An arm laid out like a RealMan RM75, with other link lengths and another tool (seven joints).
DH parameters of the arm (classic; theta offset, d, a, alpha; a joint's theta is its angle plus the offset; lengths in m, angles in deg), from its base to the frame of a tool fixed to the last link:
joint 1: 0 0.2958 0 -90
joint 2: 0 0 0 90
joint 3: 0 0.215 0 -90
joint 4: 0 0 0 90
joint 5: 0 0.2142 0 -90
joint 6: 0 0 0 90
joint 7: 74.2 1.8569 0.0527 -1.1
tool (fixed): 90 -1.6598 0 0
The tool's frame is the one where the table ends.
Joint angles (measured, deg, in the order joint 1, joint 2, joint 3, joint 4, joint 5, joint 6, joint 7), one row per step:
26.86, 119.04, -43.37, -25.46, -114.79, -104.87, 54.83
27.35, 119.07, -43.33, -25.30, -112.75, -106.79, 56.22
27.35, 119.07, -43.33, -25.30, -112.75, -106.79, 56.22
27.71, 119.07, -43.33, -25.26, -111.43, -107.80, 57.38
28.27, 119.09, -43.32, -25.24, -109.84, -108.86, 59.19
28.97, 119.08, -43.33, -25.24, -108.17, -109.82, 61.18
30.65, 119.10, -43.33, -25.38, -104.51, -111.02, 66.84
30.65, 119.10, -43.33, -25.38, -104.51, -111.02, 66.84
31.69, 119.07, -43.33, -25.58, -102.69, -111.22, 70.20
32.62, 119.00, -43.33, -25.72, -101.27, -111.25, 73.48
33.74, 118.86, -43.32, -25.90, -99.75, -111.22, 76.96
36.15, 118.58, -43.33, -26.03, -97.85, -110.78, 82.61
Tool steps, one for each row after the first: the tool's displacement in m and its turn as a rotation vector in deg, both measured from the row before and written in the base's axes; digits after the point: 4 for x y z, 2 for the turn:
-0.0111, 0.0008, 0.0045, -0.57, 2.90, -0.15
0.0000, 0.0000, 0.0000, 0.00, 0.00, 0.00
-0.0067, 0.0011, 0.0031, -0.41, 1.66, -0.26
-0.0085, 0.0019, 0.0039, -0.70, 1.91, -0.51
-0.0088, 0.0026, 0.0042, -0.75, 1.86, -0.49
-0.0190, 0.0073, 0.0094, -2.20, 3.52, -2.04
0.0000, 0.0000, 0.0000, 0.00, 0.00, 0.00
-0.0098, 0.0051, 0.0051, -1.30, 1.45, -1.22
-0.0082, 0.0042, 0.0046, -1.50, 1.07, -1.30
-0.0090, 0.0051, 0.0053, -1.54, 1.07, -1.22
-0.0155, 0.0092, 0.0076, -2.86, 1.13, -1.56

